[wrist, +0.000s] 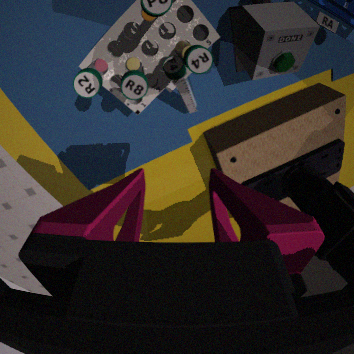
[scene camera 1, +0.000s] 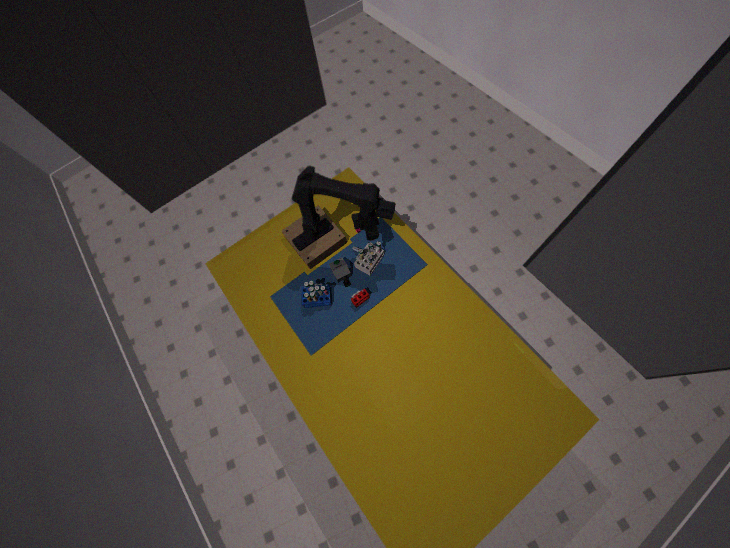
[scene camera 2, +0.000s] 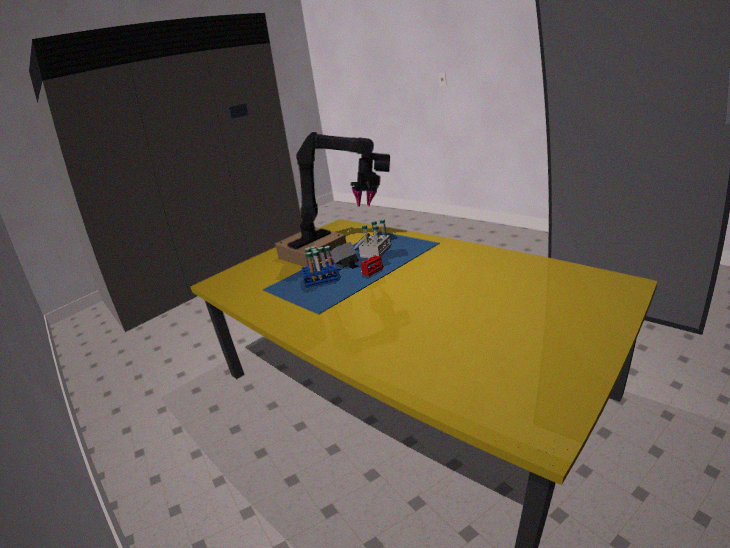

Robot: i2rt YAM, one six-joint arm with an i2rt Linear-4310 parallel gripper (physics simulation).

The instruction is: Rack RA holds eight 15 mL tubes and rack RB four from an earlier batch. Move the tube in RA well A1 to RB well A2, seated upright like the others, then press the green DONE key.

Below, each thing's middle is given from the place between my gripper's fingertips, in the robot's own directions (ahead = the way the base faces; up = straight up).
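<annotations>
Looking at my gripper, I find it 16 cm to the left of the grey box with green DONE button (wrist: 264,45), 3 cm short of it, and 15 cm above it.
</annotations>
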